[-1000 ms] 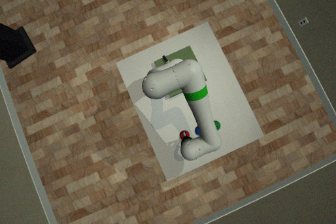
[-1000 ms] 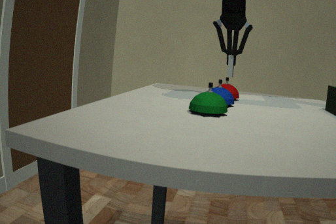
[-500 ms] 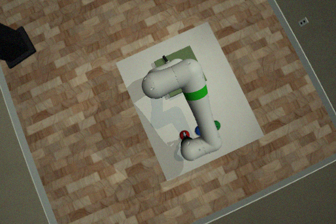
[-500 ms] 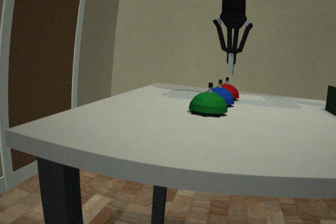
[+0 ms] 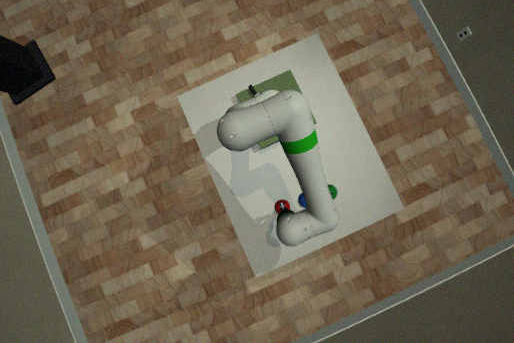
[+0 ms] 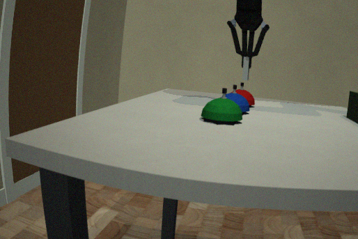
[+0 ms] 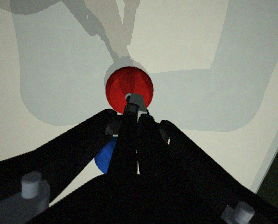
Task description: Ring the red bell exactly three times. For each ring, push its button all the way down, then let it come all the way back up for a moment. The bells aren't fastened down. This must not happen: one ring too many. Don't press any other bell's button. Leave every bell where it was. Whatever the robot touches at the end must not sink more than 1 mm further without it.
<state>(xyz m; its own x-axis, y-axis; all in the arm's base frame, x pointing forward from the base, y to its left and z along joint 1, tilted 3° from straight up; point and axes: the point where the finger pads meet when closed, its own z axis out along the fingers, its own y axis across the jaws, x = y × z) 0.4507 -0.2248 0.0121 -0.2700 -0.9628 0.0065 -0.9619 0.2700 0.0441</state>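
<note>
My hand is 10 mm short of the red bell and 70 mm above it. Also, from my hand: blue bell: 40 mm ahead, 130 mm to the left, 70 mm below; green bell: 80 mm ahead, 260 mm to the left, 70 mm below.
</note>
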